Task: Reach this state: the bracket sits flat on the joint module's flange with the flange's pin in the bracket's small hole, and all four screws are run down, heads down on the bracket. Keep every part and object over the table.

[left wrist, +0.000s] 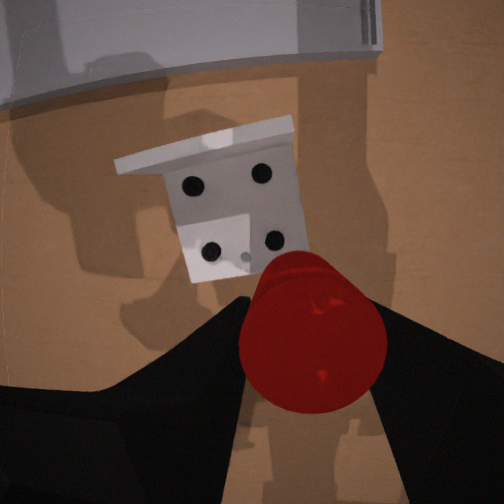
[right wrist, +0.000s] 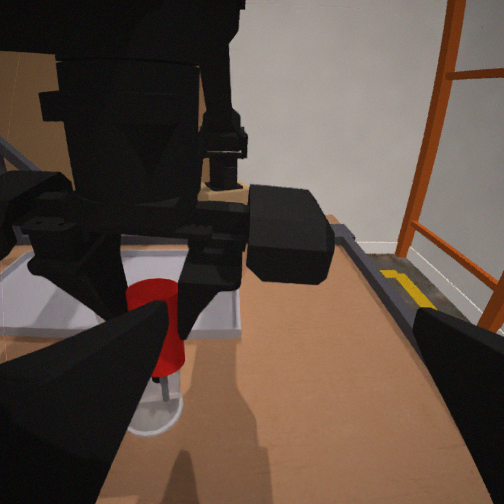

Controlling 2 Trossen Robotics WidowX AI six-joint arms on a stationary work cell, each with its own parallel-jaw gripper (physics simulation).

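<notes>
My left gripper (left wrist: 311, 325) is shut on a red-handled screwdriver (left wrist: 313, 332) and holds it upright. It hangs just beside the near right corner of the grey angle bracket (left wrist: 227, 210). The bracket's flat plate shows four dark spots at its screw positions and a small grey dot (left wrist: 246, 256) in the small hole. In the right wrist view the red handle (right wrist: 156, 320) stands between the left arm's fingers with its thin shaft (right wrist: 164, 388) pointing down at the pale round joint module (right wrist: 155, 412). My right gripper (right wrist: 280, 400) is open and empty, to the right of them.
A shallow grey tray (left wrist: 175, 45) lies just beyond the bracket and also shows in the right wrist view (right wrist: 120, 295). The table's dark rim (right wrist: 380, 280) runs along the right side, with an orange ladder frame (right wrist: 430, 135) beyond it.
</notes>
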